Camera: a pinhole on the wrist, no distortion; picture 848 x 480 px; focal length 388.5 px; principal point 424.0 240.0 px. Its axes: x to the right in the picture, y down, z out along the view. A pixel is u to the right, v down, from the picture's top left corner.
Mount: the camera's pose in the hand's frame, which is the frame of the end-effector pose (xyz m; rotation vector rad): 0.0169 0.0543 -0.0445 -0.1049 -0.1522 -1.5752
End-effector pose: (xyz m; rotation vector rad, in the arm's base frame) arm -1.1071 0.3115 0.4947 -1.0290 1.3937 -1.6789
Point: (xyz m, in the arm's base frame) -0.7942 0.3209 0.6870
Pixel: 794 84
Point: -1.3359 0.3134 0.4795
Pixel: behind the camera
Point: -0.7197 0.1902 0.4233
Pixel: 445 178
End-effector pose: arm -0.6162 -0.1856 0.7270 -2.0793 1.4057 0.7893
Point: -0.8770 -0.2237 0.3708
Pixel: 220 453
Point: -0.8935 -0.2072 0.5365
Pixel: 123 325
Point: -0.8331 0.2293 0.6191
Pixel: 474 16
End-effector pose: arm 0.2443 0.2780 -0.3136 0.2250 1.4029 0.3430
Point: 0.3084 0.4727 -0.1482
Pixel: 82 45
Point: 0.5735 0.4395 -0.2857
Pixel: 414 311
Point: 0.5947 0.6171 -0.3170
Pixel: 283 390
